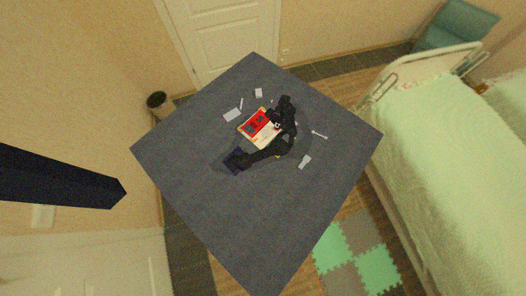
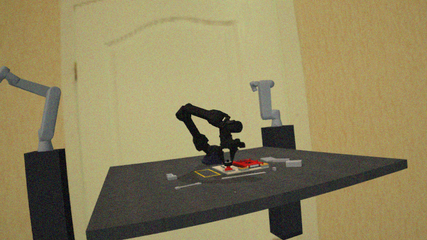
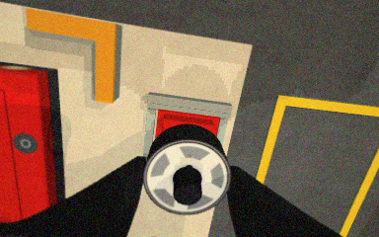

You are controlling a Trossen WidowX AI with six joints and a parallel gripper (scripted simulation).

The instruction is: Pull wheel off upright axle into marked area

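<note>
My gripper tip is now right at the wheel. From my gripper tip the other things lie so: upright axle 10 mm below.
</note>
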